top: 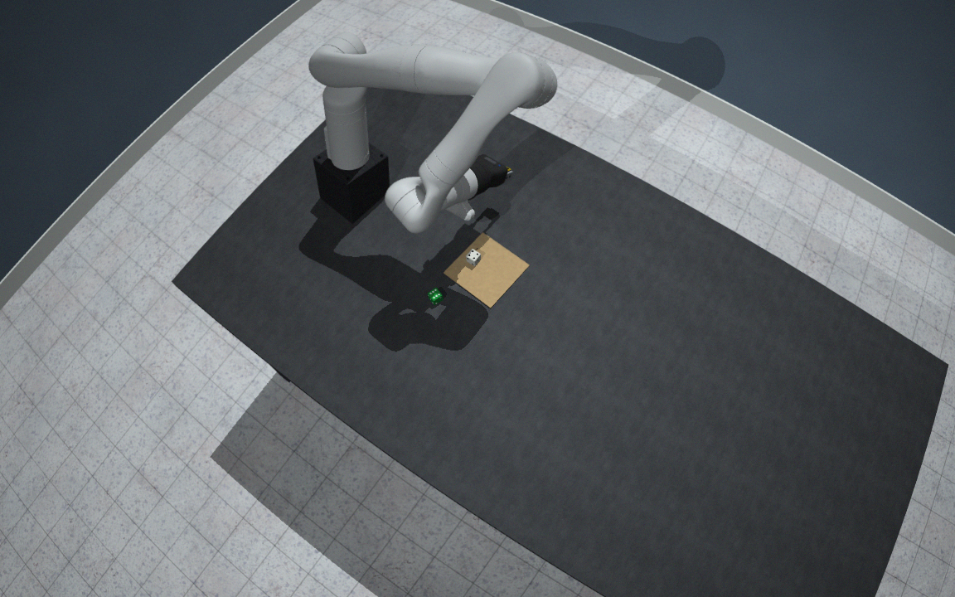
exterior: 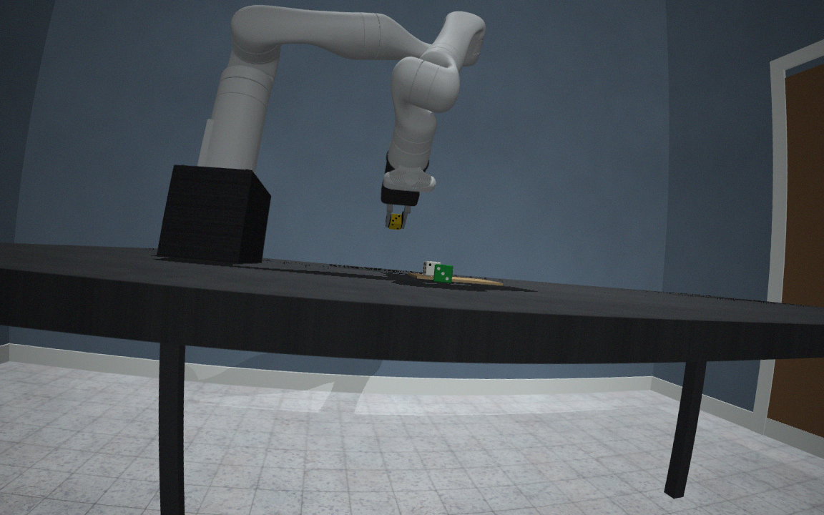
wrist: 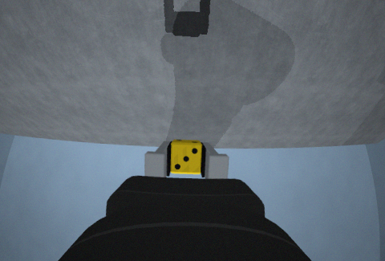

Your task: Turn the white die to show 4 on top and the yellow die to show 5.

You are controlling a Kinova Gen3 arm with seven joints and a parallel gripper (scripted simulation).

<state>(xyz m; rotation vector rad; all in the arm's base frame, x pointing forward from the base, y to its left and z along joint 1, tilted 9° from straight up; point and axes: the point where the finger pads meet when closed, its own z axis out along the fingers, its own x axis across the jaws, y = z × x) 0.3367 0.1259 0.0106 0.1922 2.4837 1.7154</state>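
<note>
Right now my hand is 18 cm to the left of the white die, 10 cm above it and 2 cm short of it. The rest, counted from my hand: green die (30 cm to the right, 10 cm below, 1 cm behind); yellow die (1 cm to the left); tan mat (19 cm to the right, 11 cm below, 6 cm ahead).
</note>
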